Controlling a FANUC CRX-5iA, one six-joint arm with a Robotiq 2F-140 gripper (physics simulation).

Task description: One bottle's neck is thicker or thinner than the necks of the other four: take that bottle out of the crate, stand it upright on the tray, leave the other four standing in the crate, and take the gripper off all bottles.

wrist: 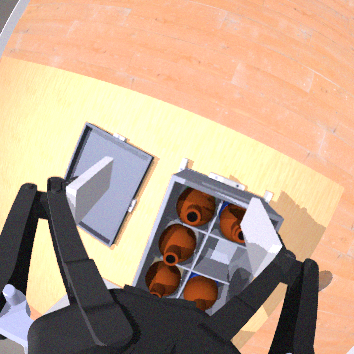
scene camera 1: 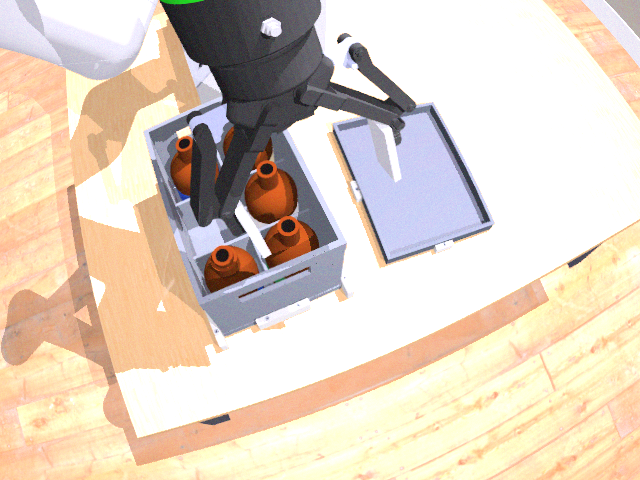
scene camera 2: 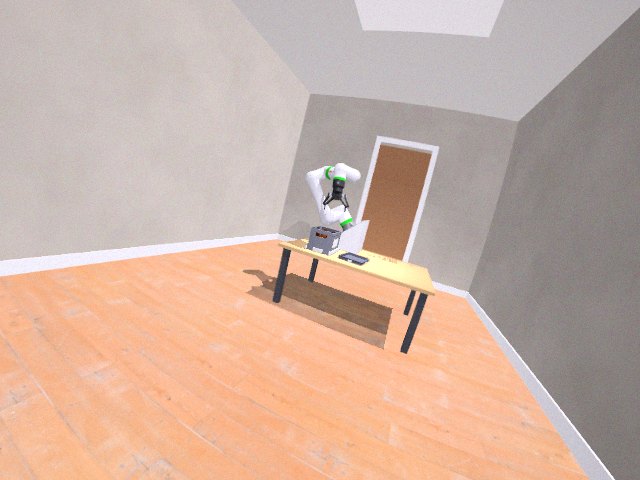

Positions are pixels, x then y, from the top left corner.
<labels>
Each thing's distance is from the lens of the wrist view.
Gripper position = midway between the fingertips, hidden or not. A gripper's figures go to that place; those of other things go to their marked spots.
my gripper (wrist: 178,192): 20 cm
grey tray (wrist: 130,164): 54 cm
</labels>
